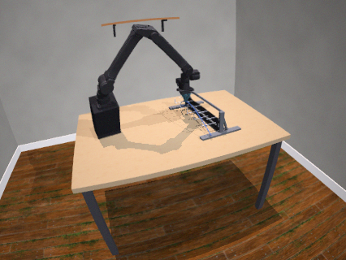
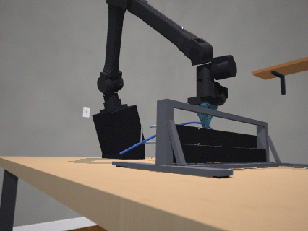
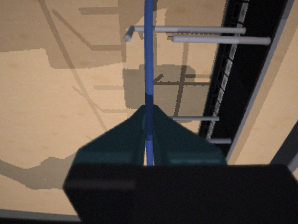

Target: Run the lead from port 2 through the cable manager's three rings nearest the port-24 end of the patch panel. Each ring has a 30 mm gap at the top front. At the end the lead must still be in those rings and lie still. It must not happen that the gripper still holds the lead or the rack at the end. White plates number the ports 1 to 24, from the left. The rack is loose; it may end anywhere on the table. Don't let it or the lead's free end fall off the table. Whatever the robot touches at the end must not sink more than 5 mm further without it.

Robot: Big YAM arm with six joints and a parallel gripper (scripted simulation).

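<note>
Now: hand 100 mm short of the grey rack, 60 mm above it and 50 mm to the left of it.
</note>
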